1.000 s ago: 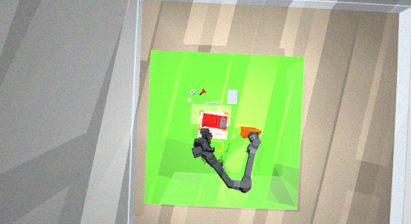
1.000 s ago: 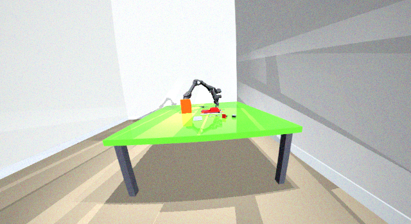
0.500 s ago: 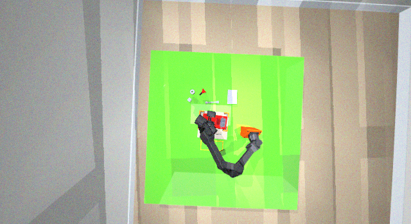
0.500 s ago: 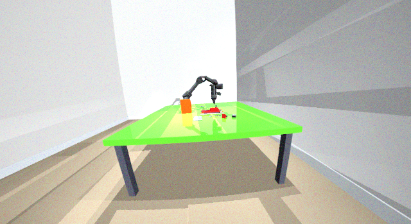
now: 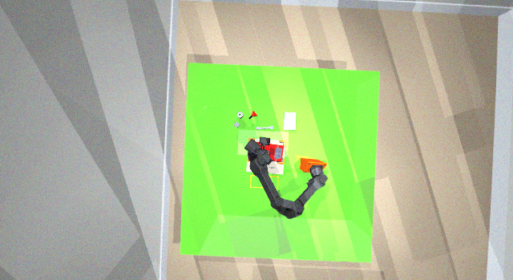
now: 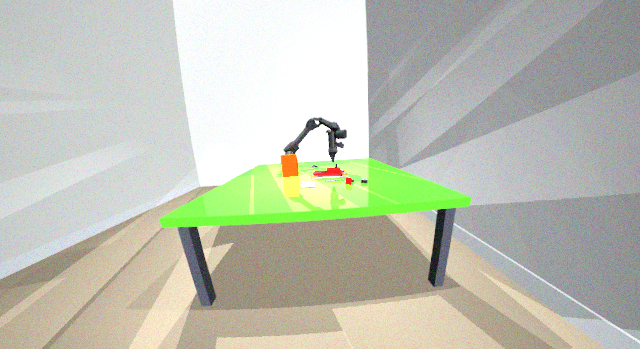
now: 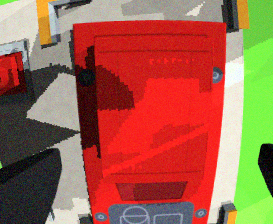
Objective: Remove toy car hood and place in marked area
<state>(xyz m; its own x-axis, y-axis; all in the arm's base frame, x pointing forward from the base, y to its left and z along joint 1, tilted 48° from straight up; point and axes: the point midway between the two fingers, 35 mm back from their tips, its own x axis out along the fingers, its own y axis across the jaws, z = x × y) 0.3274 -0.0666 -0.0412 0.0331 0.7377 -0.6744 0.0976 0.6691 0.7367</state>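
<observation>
The red hood lies 60 mm below my gripper tip. Also, from my gripper tip: pale rectangular plate 180 mm behind, 210 mm to the right, 100 mm below; white rod 10 mm behind, 150 mm to the right, 100 mm below; small white piece 180 mm ahead, 160 mm to the right, 100 mm below.
</observation>
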